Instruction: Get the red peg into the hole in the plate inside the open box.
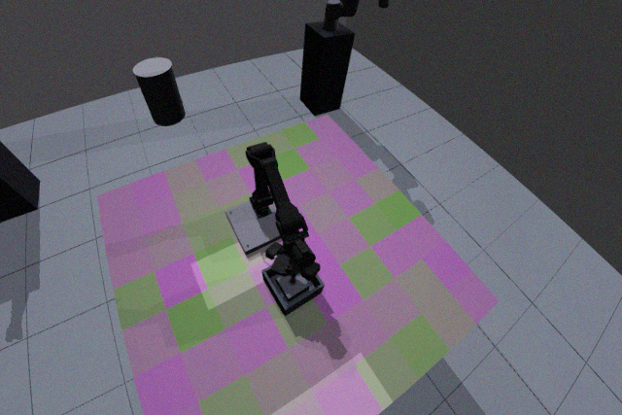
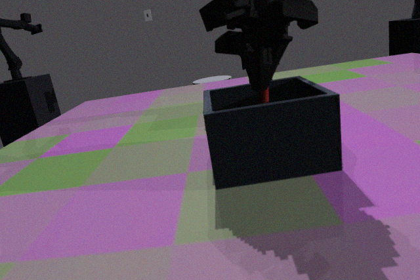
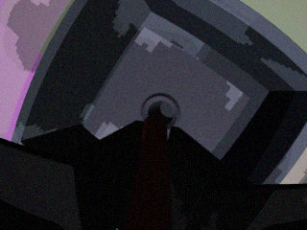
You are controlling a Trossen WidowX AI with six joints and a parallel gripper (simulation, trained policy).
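Right now my gripper tip is 2 cm below the red peg, 1 cm to the right of it and 1 cm past it. Round my gripper tip: dark box 7 cm below, 1 cm ahead.
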